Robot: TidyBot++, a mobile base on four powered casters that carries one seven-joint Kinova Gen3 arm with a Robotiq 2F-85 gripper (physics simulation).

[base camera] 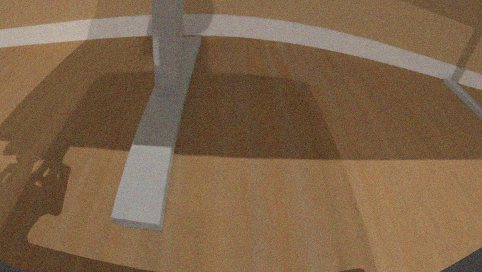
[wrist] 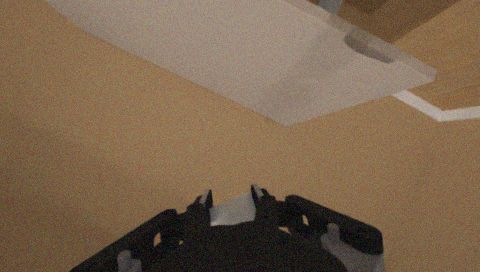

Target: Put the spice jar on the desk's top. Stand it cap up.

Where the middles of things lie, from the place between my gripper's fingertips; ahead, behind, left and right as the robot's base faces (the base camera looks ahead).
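My hand: 2 cm below the spice jar [wrist: 241,208], 2 cm past it, 2 cm to the right of it.
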